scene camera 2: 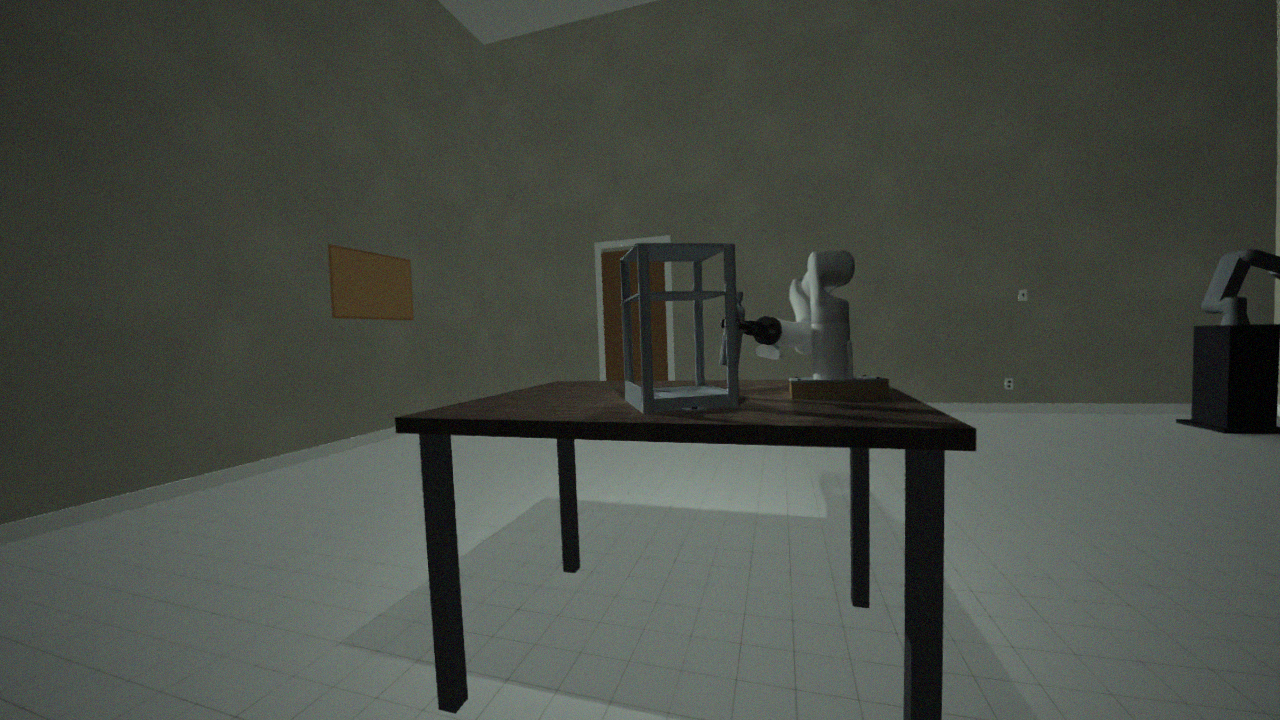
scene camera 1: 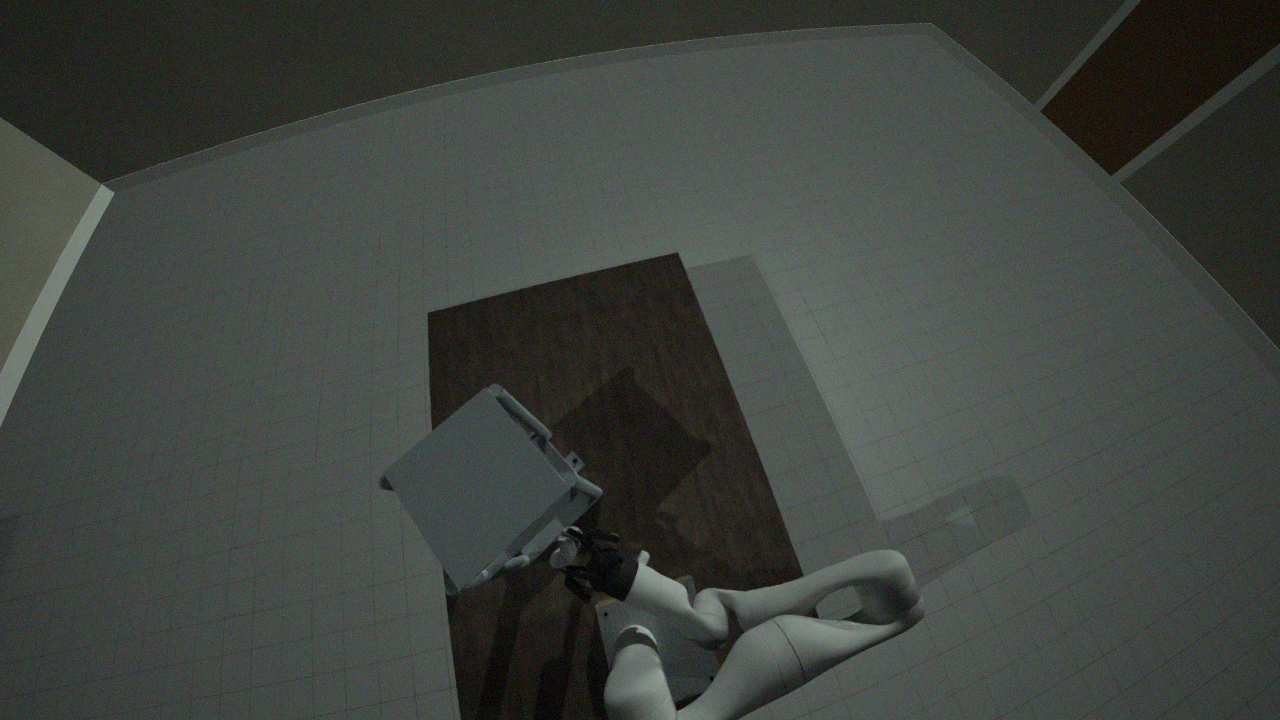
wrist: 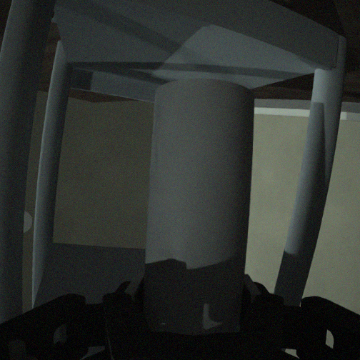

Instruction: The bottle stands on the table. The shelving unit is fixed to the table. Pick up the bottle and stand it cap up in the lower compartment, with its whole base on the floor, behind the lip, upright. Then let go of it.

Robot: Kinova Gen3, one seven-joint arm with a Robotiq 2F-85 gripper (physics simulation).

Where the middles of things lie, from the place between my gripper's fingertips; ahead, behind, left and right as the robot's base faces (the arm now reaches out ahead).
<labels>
I see my gripper 1 cm to the left of the grey bottle (scene camera 1: 562, 552), 1 cm past it and 1 cm above it. From my hand the other things lie so: grey shelving unit (scene camera 1: 479, 489) 13 cm ahead, 6 cm to the left, 1 cm below.
</labels>
